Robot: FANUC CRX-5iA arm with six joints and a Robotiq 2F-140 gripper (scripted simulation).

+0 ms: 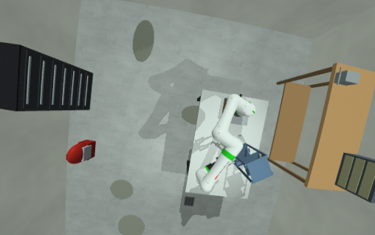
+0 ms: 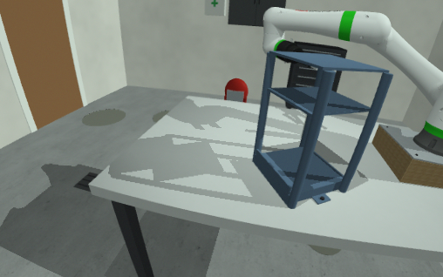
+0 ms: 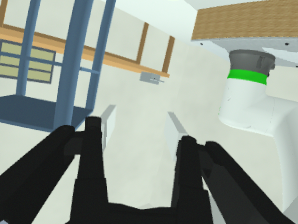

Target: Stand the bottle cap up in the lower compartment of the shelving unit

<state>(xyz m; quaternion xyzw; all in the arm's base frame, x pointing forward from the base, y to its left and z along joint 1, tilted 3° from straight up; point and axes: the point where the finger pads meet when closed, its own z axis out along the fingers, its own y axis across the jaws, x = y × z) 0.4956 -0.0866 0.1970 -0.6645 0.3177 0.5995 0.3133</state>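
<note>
The white bottle is 200 mm below my hand. From my hand the other things lie so: blue shelving unit (280 mm to the left, 130 mm below, 70 mm ahead).
</note>
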